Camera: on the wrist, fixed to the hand. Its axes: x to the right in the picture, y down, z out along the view.
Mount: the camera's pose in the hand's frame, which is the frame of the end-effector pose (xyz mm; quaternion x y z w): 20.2 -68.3 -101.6 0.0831 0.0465 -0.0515 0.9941
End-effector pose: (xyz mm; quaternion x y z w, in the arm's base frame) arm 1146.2 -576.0 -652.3 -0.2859 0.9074 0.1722 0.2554
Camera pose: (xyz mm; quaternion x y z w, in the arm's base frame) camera 1136.3 -684.4 -592.7 -0.3177 0.9135 0.0693 0.2443
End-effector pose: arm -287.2 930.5 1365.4 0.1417 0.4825 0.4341 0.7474
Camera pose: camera -334.8 885.5 1260.0 0.1579 0.5578 0.3596 0.7312
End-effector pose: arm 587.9 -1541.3 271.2 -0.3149 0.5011 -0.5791 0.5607
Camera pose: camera 467.5 -1546.6 300.5 -0.2653 0.4599 -0.6609 0.5304
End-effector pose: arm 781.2 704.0 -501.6 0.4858 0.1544 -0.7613 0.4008
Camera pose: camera 787.7 801.3 -578.4 0.5437 0.1339 -0.7677 0.3117
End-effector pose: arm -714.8 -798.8 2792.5 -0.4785 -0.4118 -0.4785 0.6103
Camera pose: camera -773.0 -907.8 2804.3 -0.3815 -0.4454 -0.4952 0.6410
